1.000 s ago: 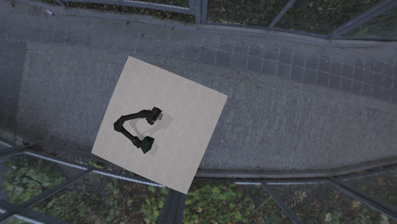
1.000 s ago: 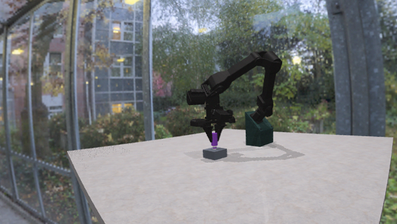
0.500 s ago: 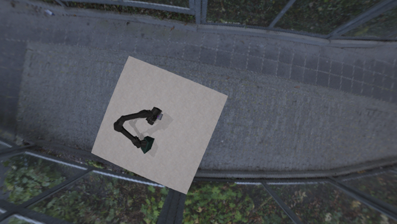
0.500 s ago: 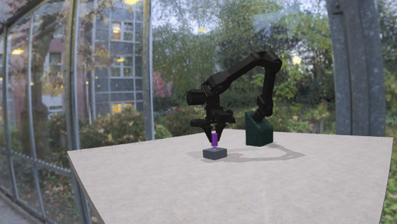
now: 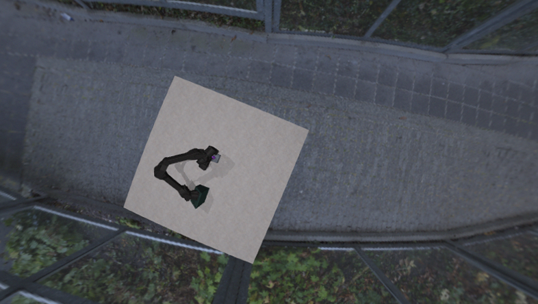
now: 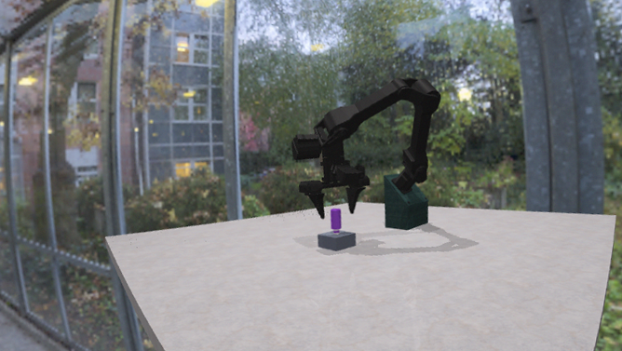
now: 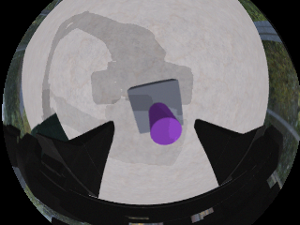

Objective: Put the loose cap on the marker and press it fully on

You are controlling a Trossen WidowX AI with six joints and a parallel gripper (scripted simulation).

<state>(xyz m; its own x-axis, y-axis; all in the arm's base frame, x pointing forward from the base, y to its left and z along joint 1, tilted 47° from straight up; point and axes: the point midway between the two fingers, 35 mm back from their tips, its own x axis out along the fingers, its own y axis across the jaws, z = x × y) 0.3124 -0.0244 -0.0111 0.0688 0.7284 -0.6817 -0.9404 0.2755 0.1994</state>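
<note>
The purple cap lies 1 cm ahead of my gripper tip and 1 cm below it. The rest, counted from my gripper tip: block 1 cm ahead, 6 cm below.
</note>
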